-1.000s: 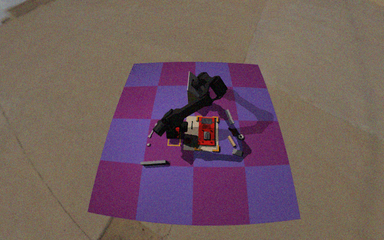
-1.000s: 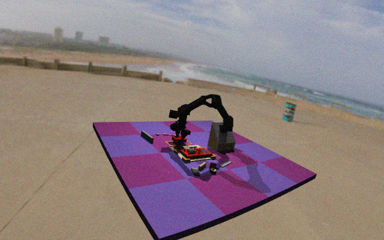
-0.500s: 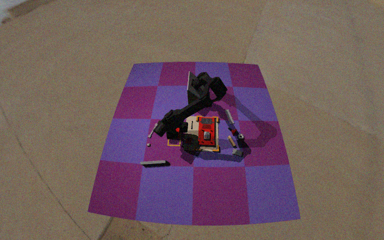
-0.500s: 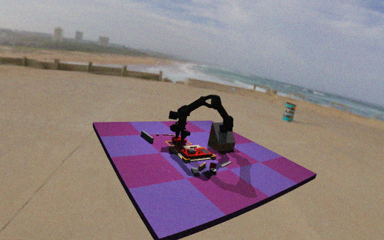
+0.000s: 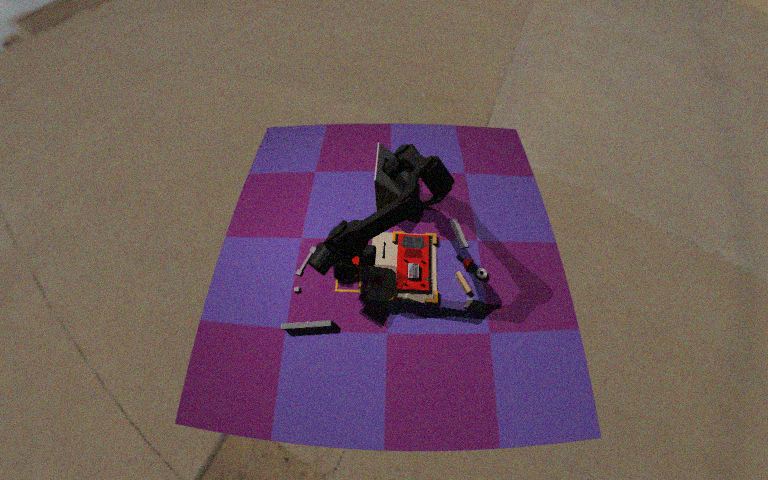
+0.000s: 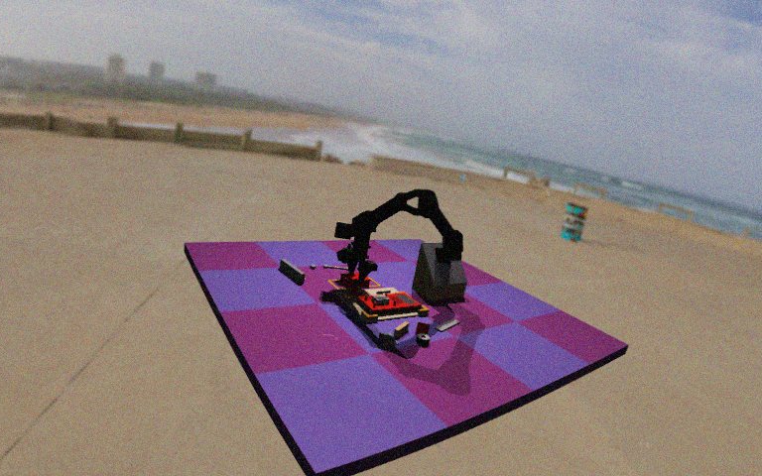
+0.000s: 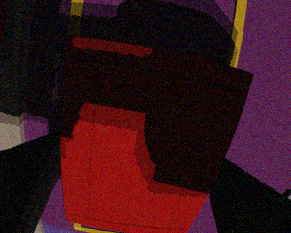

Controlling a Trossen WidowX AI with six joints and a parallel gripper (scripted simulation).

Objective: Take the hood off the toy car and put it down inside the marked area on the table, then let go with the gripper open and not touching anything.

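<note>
The hood is 10 mm above my gripper tip. Also, from my gripper tip: grey bar (230 mm ahead, 90 mm to the right); then grey engine block (220 mm to the left, 10 mm above); then thin rod (10 mm ahead, 160 mm to the right, 10 mm below).
</note>
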